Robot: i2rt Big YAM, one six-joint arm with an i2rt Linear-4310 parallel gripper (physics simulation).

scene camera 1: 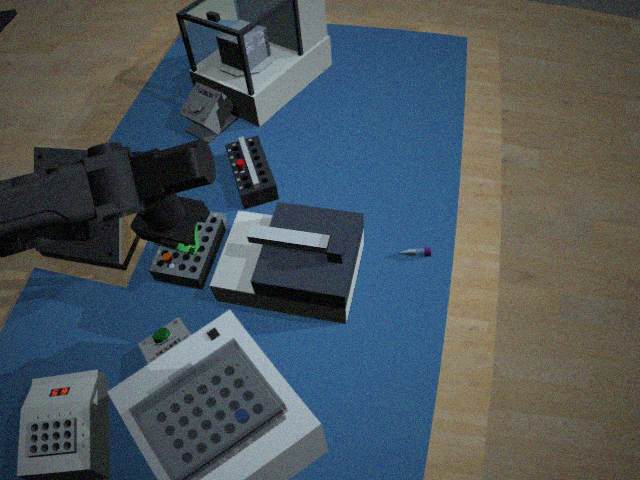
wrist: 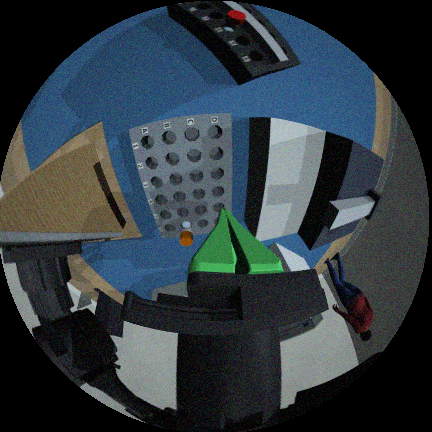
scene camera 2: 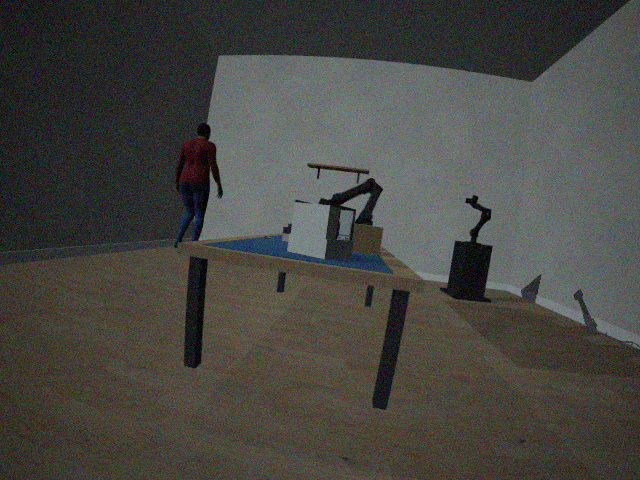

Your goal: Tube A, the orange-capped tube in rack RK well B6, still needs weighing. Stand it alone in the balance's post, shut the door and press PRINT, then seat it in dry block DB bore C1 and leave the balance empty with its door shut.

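Frame: origin at the arm's base, x ahead, y left, z up, level; centimetres.
Where they show: gripper, between the fingertips: (scene camera 1: 196,251) (wrist: 222,213); arm's base, origin of its link: (wrist: 37,244) (scene camera 2: 365,236).
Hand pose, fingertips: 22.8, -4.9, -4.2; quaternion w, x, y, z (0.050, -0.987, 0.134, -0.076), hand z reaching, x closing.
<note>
Things, the pixels of their top centre, and the offset from my fingertips, as dx, dy, dz. "*": a spot on its surface instead.
- grey rack RK, centre of its top: (wrist: 187,186) (scene camera 1: 187,241) -2.7, +2.7, -1.6
- balance, centre of its top: (scene camera 2: 332,204) -1.1, +43.4, +17.6
- small grey panel, a spot on its surface: (scene camera 1: 205,107) * -6.2, +30.7, +1.9
- black rack, centre of its top: (scene camera 1: 248,159) +4.3, +19.1, +0.2
- white instrument with a dark lid, centre of its top: (wrist: 358,215) (scene camera 1: 282,233) +14.2, +0.2, +5.6
- green-button box, a spot on its surface: (scene camera 1: 161,334) * -0.4, -15.4, +2.6
- purple-capped tube, centre of its top: (scene camera 1: 416,249) +33.0, +5.0, -3.2
Tube A, with its orange cap (scene camera 1: 166,256) (wrist: 186,238), stands upright in well B6 of the grey rack RK (scene camera 1: 175,279) (wrist: 142,131). My gripper (scene camera 1: 190,248) (wrist: 222,213) is shut and empty; its green fingertips are over the rack, near column D in the wrist view. The balance (scene camera 1: 294,77) (scene camera 2: 309,229) stands at the top of scene camera 1, with a dark-framed glass chamber; its door state is unclear. A small grey panel (scene camera 1: 205,107) sits in front of it. A white block with a red display and 12 bores (scene camera 1: 82,392), likely DB, stands at the lower left.
A black rack (scene camera 1: 261,195) (wrist: 245,75) holds a red-capped tube. A white instrument with a dark lid (scene camera 1: 310,273) stands beside RK. A large white device with a grey well plate (scene camera 1: 305,418) and a green-button box (scene camera 1: 161,334) are lower. A purple-capped tube (scene camera 1: 417,252) lies on the mat.
</note>
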